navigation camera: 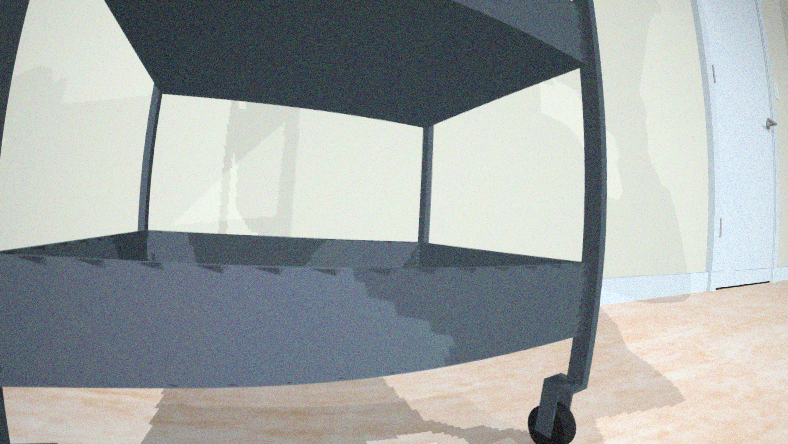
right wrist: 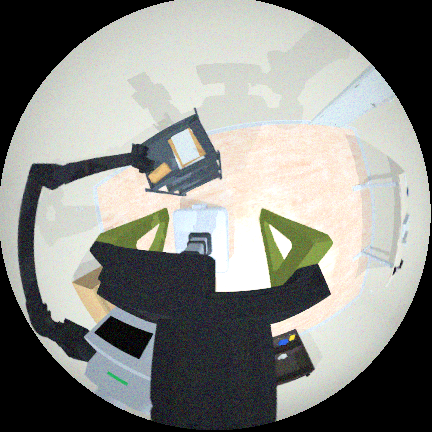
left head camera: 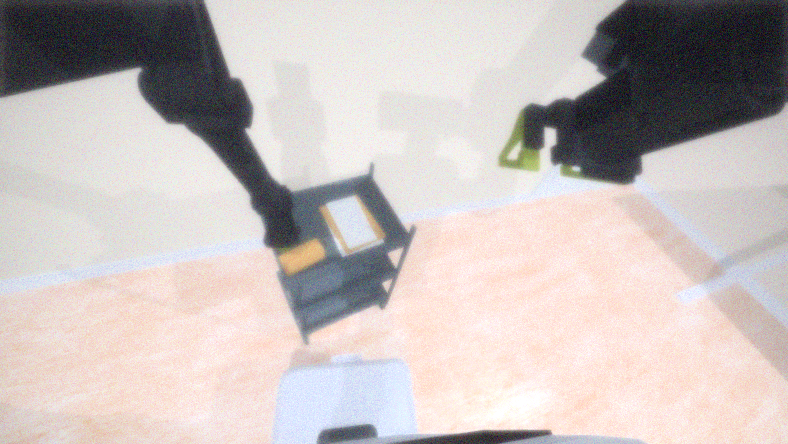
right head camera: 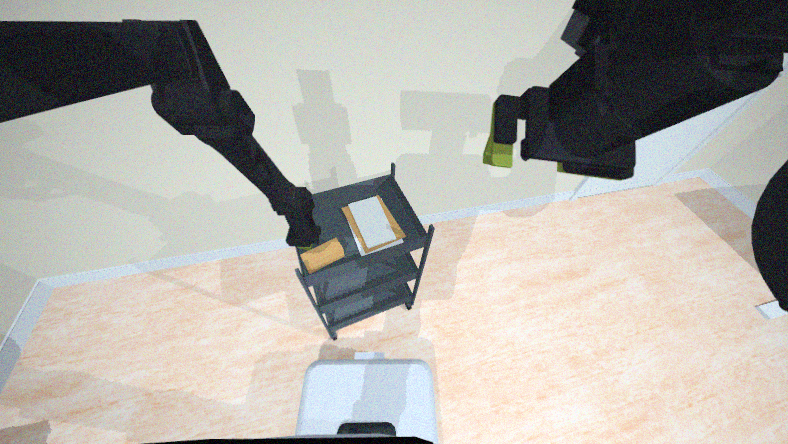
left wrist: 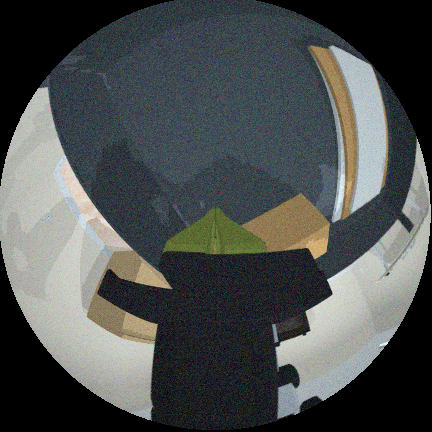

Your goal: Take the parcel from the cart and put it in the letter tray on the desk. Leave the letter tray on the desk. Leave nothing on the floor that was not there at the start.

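Frame: origin at the left arm's base, x ahead, y left, z up, level; metres.
Seen in the pictures: left gripper, fingertip midpoint: [right wrist: 153, 169] [left head camera: 287, 250] [right head camera: 310, 249] [left wrist: 214, 212]; right gripper, fingertip midpoint: [right wrist: 213, 212] [left head camera: 530, 166] [right head camera: 521, 162].
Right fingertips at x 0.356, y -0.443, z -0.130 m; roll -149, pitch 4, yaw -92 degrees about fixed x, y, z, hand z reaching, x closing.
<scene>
A point is followed by its place in that frame.
The parcel, a small tan block [left head camera: 303, 257] {z -0.695, x 0.545, y -0.080 m} [right head camera: 322, 255] {z -0.696, x 0.547, y -0.077 m} [left wrist: 295, 220] {z -0.717, x 0.606, y -0.093 m} [right wrist: 160, 173] {z -0.697, x 0.550, y -0.095 m}, lies on the top tray of the dark grey cart [left head camera: 310, 212] {z -0.747, x 0.769, y -0.080 m} [right head camera: 328, 212] {z -0.748, x 0.771, y -0.060 m} [left wrist: 215, 100] {z -0.747, x 0.700, y -0.023 m} [right wrist: 160, 142] {z -0.747, x 0.783, y -0.057 m} [navigation camera: 275, 319] {z -1.239, x 0.518, y -0.180 m}, near a corner. My left gripper [left head camera: 282, 249] {z -0.743, x 0.598, y -0.019 m} [right head camera: 306, 247] {z -0.743, x 0.598, y -0.019 m} [left wrist: 214, 212] {z -0.743, x 0.598, y -0.019 m} is shut and empty, its green fingertips together, low over the tray right beside the parcel. In the left wrist view the parcel is partly hidden behind the fingers. My right gripper [left head camera: 547, 168] {z -0.130, x 0.356, y -0.443 m} [right head camera: 532, 165] {z -0.130, x 0.356, y -0.443 m} [right wrist: 213, 212] {z -0.130, x 0.356, y -0.443 m} is open and empty, high and away from the cart. I cannot make out the letter tray.
A stack of envelopes and white paper [left head camera: 355, 223] {z -0.732, x 0.708, y -0.247 m} [right head camera: 372, 223] {z -0.731, x 0.708, y -0.235 m} [left wrist: 367, 130] {z -0.731, x 0.719, y -0.203 m} [right wrist: 186, 146] {z -0.732, x 0.712, y -0.246 m} lies on the cart beside the parcel. A wall stands behind the cart; a door [navigation camera: 738, 137] {z -0.648, x 1.537, y -2.028 m} is at the right. A cardboard box [left wrist: 125, 280] and a grey machine [right wrist: 125, 345] {z -0.087, x 0.090, y -0.253 m} also show.
</scene>
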